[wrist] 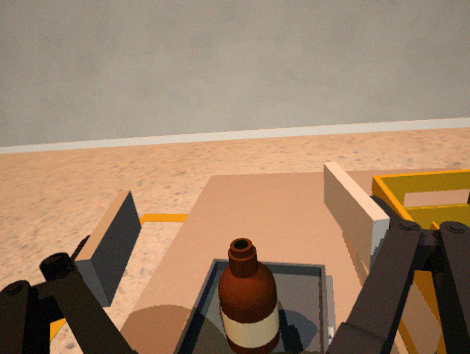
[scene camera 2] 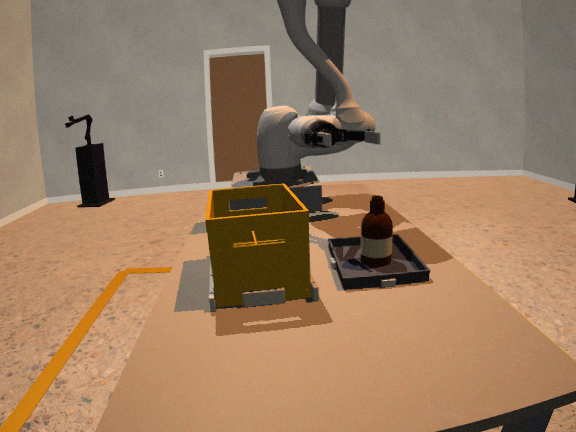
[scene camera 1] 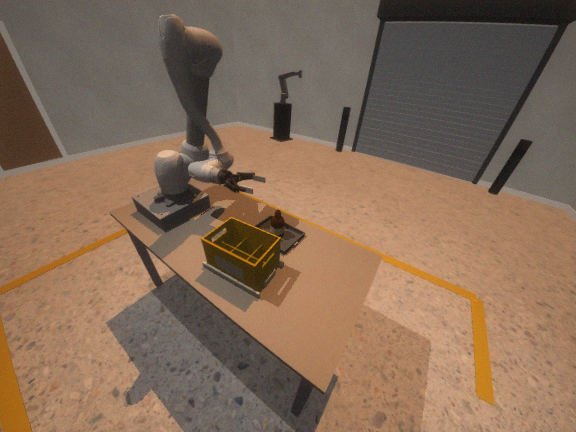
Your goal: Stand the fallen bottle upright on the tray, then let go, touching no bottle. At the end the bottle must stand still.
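Frame: origin at the arm's base, x ahead, y left, z up, level; centimetres.
Seen in the pictures: gripper, fingertip midpoint: [wrist: 229, 196] [scene camera 2: 355, 139] [scene camera 1: 259, 185]; arm's base, link origin: [scene camera 2: 281, 178] [scene camera 1: 177, 195].
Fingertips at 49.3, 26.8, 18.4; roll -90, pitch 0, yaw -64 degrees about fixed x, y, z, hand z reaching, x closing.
Pixels of each thing's top centre, then the offset from my fingertips to it, as dx, dy, dz. Level surfaces: height alone.
- brown bottle, top centre: [wrist: 241, 244] [scene camera 2: 377, 196] [scene camera 1: 278, 210] +9.6, +4.4, -12.1
- dark tray, top centre: [wrist: 254, 323] [scene camera 2: 374, 253] [scene camera 1: 276, 231] +9.7, +4.1, -25.6
- yellow crate, top centre: [scene camera 2: 251, 198] [scene camera 1: 241, 238] +16.9, -22.4, -10.6
- table, surface height: dz -28.1
A brown bottle [scene camera 1: 277, 225] [scene camera 2: 376, 235] [wrist: 248, 300] with a cream label stands upright on the dark tray [scene camera 1: 295, 244] [scene camera 2: 387, 280] [wrist: 297, 266]. It stands inside the tray's rim, with its neck up. My gripper [scene camera 1: 259, 184] [scene camera 2: 352, 138] [wrist: 229, 196] is open and empty. It is above and behind the tray, on the robot base's side, well apart from the bottle. In the wrist view the bottle shows low in the picture, beyond the wide-set fingers and touching neither. The bottle's foot is cut off at the lower edge of the wrist view.
A yellow crate [scene camera 1: 240, 255] [scene camera 2: 257, 260] [wrist: 387, 192] with inner dividers stands on the table [scene camera 1: 320, 320] [scene camera 2: 350, 360] [wrist: 260, 210] beside the tray, held at its foot by pale grey brackets. The robot's base [scene camera 1: 170, 207] is at the table's far end.
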